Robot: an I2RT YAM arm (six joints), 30 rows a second.
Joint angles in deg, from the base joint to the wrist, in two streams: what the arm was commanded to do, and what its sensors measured. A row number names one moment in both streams.
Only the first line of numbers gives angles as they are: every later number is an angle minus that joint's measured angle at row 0.
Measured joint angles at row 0:
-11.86, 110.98, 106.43, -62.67, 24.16, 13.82
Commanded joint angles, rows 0 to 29:
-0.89, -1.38, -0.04, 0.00, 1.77, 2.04
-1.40, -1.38, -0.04, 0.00, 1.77, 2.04
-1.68, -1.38, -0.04, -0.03, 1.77, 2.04
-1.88, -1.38, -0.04, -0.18, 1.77, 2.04
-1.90, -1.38, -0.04, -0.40, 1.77, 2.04
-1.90, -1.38, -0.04, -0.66, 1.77, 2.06
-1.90, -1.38, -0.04, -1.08, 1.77, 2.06
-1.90, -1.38, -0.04, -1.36, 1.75, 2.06
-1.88, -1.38, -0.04, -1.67, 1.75, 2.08
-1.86, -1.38, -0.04, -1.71, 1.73, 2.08
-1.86, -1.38, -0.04, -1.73, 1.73, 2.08
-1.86, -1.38, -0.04, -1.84, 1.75, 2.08
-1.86, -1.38, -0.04, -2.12, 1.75, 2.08
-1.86, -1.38, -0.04, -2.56, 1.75, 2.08
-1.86, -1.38, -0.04, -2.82, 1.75, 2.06
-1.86, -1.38, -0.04, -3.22, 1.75, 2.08
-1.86, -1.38, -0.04, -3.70, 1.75, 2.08
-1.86, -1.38, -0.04, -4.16, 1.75, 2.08
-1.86, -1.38, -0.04, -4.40, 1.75, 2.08
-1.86, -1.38, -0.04, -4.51, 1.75, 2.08
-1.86, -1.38, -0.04, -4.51, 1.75, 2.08
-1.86, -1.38, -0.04, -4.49, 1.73, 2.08
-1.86, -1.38, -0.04, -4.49, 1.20, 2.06
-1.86, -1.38, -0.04, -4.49, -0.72, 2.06
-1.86, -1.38, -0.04, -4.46, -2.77, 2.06
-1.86, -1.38, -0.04, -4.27, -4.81, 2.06
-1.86, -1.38, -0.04, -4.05, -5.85, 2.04
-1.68, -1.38, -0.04, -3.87, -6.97, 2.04
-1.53, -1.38, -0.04, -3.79, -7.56, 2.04
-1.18, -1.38, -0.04, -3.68, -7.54, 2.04
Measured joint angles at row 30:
-1.86, 0.00, 0.00, -4.09, -4.65, 1.14
